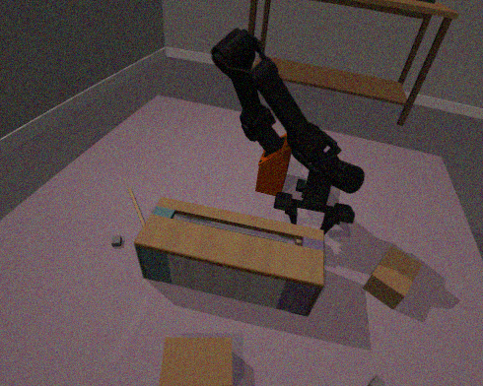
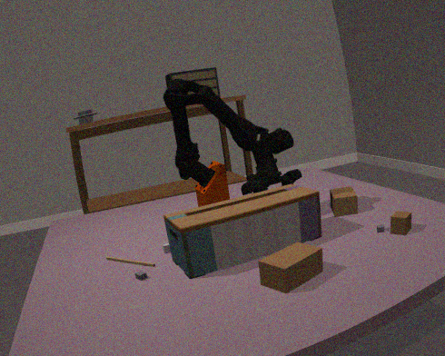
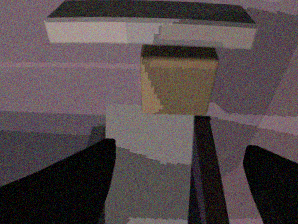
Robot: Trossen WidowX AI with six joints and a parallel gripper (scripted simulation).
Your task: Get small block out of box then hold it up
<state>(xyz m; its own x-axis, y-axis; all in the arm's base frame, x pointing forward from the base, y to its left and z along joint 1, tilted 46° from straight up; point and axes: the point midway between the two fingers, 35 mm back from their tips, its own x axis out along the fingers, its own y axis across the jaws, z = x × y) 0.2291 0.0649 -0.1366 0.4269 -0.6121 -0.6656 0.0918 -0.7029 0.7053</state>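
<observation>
The tan block is 4 cm below my gripper tip and 2 cm behind it. Also, from my gripper tip: thin stick 47 cm to the right, 5 cm below, 2 cm ahead; box 16 cm to the right, 8 cm ahead, 1 cm above.
</observation>
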